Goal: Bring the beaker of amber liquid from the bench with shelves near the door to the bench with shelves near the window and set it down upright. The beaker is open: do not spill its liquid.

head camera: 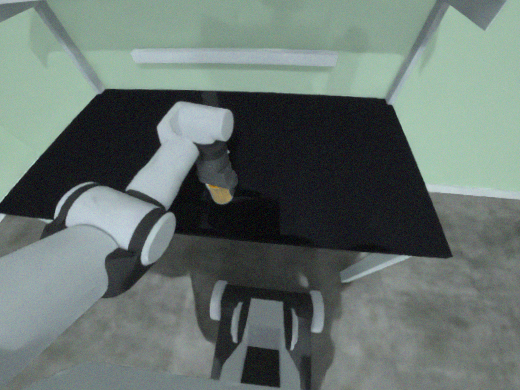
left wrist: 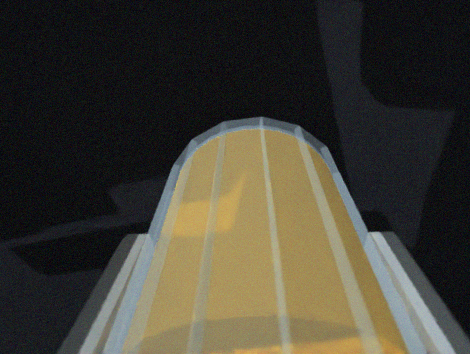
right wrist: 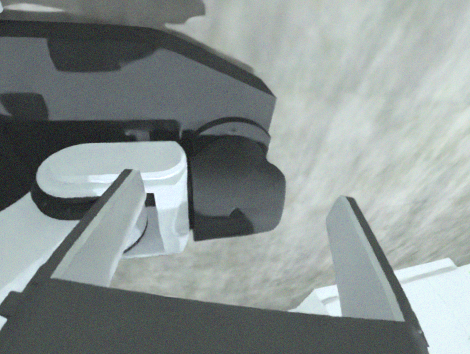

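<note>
The beaker of amber liquid is between the fingers of my left gripper, which is shut on it. In the head camera the beaker's lower part shows below the dark gripper, over the front half of the black bench top. The gripper hides its upper part and rim. In the left wrist view amber fills the glass up to near its far end. Whether its base touches the bench I cannot tell. My right gripper is open and empty, above the floor beside the robot's base.
Grey uprights stand at the bench's two back corners. A pale horizontal bar runs along the green wall behind it. A pale bench leg shows below the front edge at the right. The robot's wheeled base stands in front of the bench.
</note>
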